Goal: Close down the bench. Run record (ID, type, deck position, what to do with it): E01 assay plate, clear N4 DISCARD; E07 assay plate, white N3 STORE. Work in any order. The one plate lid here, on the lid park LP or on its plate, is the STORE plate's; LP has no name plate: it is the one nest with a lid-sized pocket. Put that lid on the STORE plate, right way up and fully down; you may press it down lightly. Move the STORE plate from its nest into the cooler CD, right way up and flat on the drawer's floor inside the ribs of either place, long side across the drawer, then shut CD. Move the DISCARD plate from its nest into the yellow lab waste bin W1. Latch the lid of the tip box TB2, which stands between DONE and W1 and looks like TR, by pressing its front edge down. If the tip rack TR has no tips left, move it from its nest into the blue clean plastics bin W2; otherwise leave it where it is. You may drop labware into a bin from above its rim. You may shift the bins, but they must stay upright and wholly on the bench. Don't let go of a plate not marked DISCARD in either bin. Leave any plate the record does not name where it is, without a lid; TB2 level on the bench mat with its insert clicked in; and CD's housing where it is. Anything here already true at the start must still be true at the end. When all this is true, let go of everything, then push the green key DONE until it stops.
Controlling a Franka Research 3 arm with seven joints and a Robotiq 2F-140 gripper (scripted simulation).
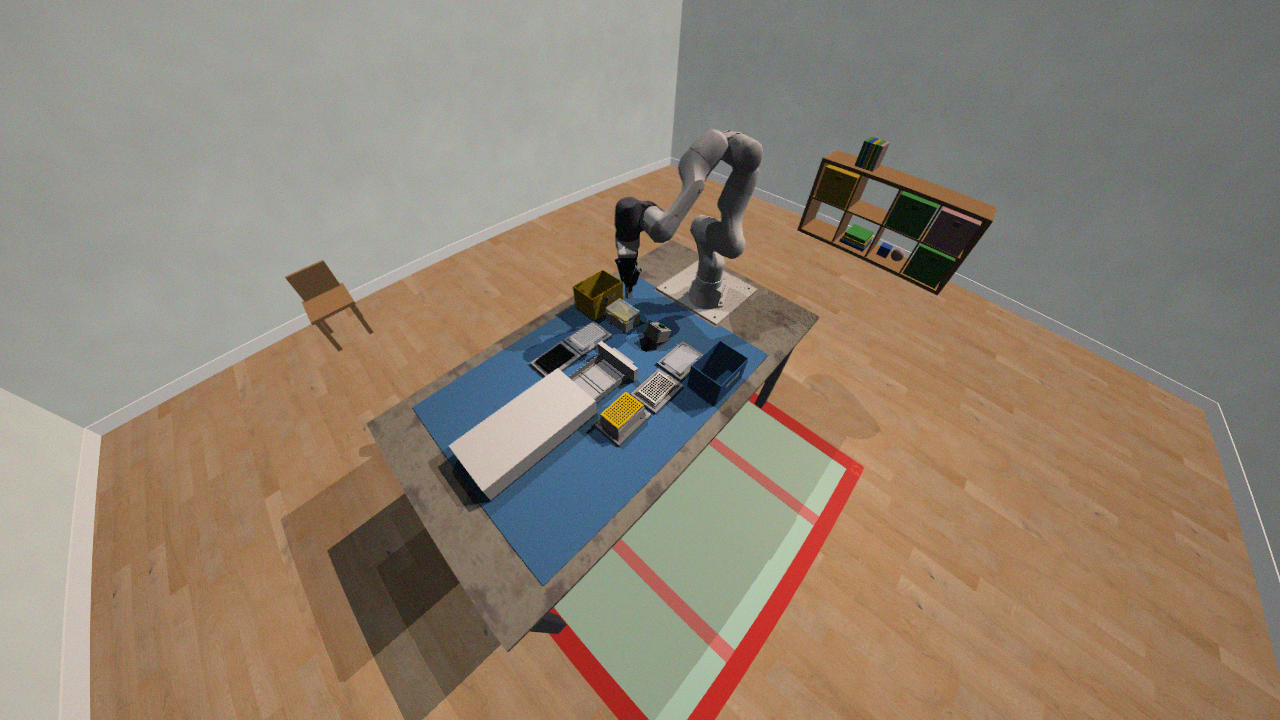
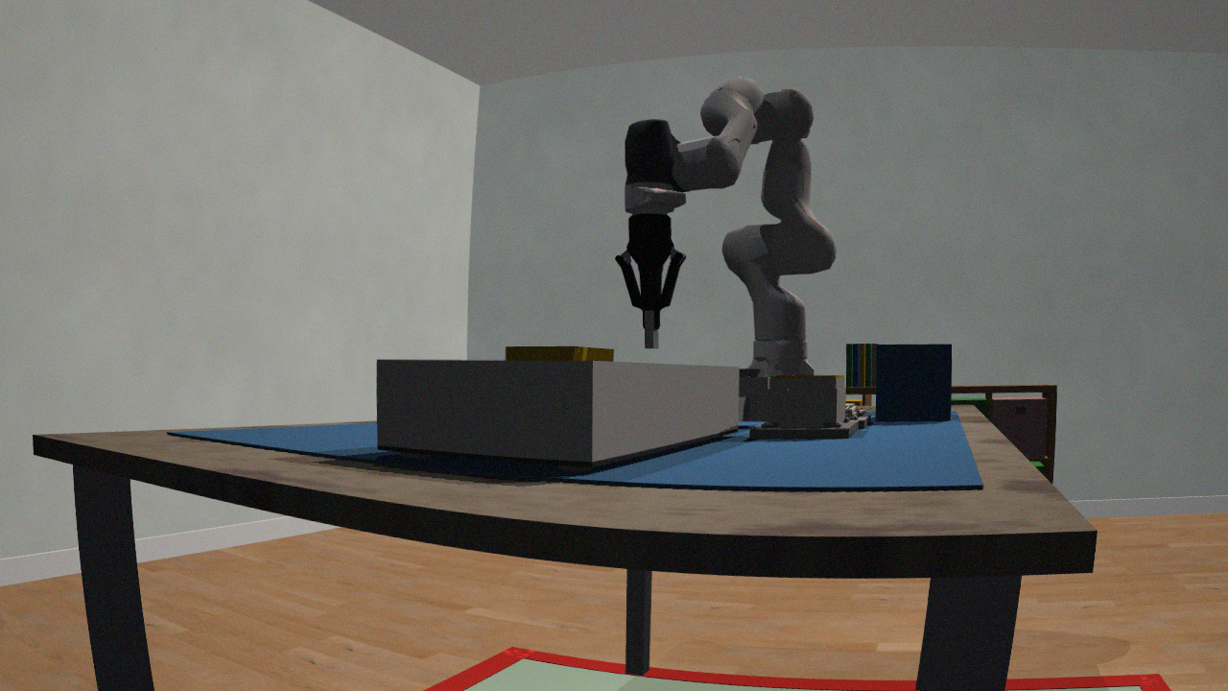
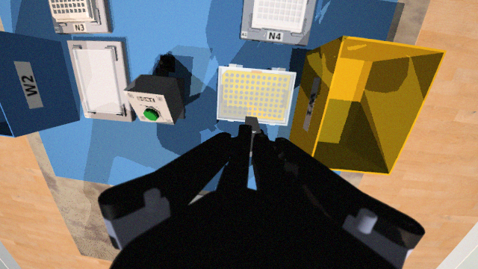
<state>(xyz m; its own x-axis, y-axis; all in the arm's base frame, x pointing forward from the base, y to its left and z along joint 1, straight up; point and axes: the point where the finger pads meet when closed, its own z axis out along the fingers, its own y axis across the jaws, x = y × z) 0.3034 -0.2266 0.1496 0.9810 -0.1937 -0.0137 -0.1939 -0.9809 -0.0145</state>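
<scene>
Now: the TB2 lid 3 cm ahead of my hand, 1 cm to the right of it and 9 cm below it. Also, from my hand: yellow bin W1 (16 cm to the right, 11 cm below); tip box TB2 (3 cm ahead, 1 cm to the right, 11 cm below); yellow insert (3 cm ahead, 1 cm to the right, 10 cm below).
</scene>
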